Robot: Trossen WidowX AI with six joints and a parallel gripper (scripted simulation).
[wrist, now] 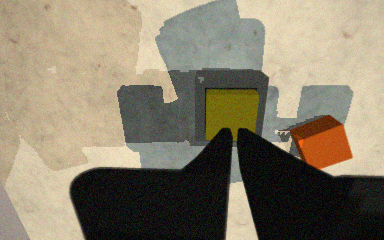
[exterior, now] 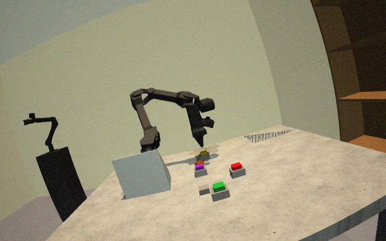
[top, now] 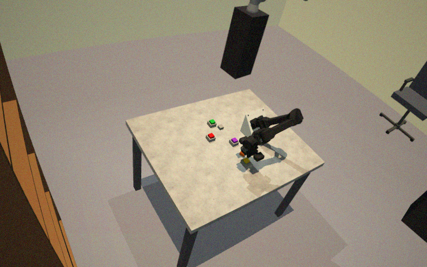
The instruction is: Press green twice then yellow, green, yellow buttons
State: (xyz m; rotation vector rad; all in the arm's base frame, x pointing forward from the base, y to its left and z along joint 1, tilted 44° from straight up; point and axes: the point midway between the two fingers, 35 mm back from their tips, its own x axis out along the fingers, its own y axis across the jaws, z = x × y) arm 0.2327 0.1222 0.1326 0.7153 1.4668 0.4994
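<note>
My gripper tip is now 3 cm above the yellow button. From my gripper tip the other things lie so: purple button (6 cm behind, 17 cm to the right, 3 cm below); then red button (6 cm ahead, 29 cm to the right, 3 cm below); then orange block (4 cm behind, 7 cm to the right, 5 cm below).
</note>
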